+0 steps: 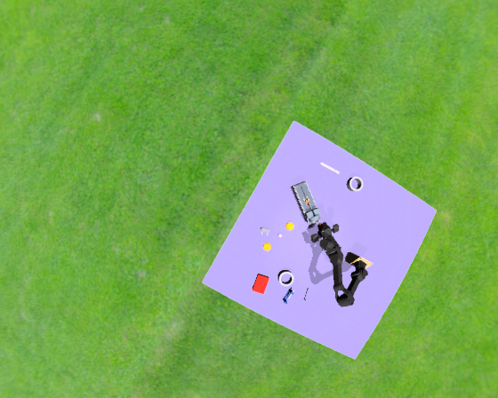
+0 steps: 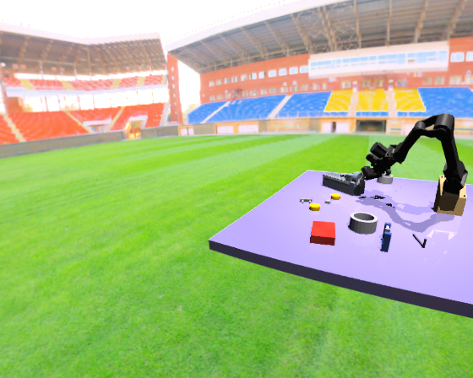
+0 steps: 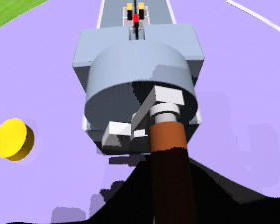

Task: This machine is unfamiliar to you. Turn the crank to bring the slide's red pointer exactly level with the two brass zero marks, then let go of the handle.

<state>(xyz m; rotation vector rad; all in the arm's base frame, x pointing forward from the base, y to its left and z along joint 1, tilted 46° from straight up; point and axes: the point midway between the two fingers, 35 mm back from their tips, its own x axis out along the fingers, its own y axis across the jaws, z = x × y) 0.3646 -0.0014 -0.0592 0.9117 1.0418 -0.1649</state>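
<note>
Right now my gripper tip is 1 cm past the brown crank handle, 1 cm to the right of it and 3 cm below it. From my gripper tip the other things lie so: red pointer 12 cm ahead, 7 cm to the right, 1 cm below; white bar 12 cm ahead, 38 cm to the right, 9 cm below; small grey bracket 25 cm ahead, 24 cm to the left, 8 cm below.
</note>
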